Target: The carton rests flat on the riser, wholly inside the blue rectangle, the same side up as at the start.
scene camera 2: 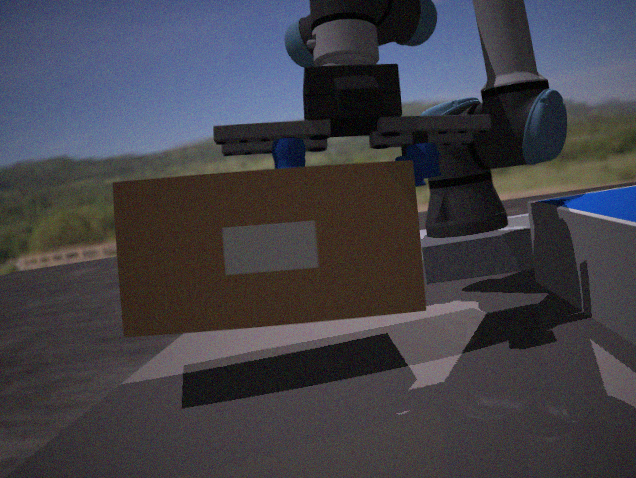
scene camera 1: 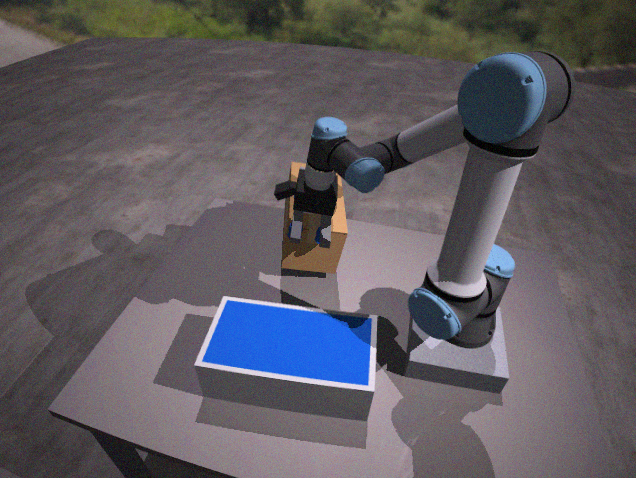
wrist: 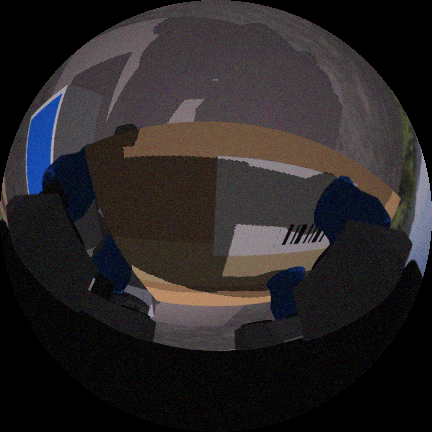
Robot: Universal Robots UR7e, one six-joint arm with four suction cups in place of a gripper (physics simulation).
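Note:
There is my suction head [scene camera 2: 425,156], the same suction head [wrist: 340,200] that the wrist's camera gives me. It carries a brown carton [scene camera 2: 222,251] [scene camera 1: 308,256] [wrist: 204,212], and my suction head touches nothing else.

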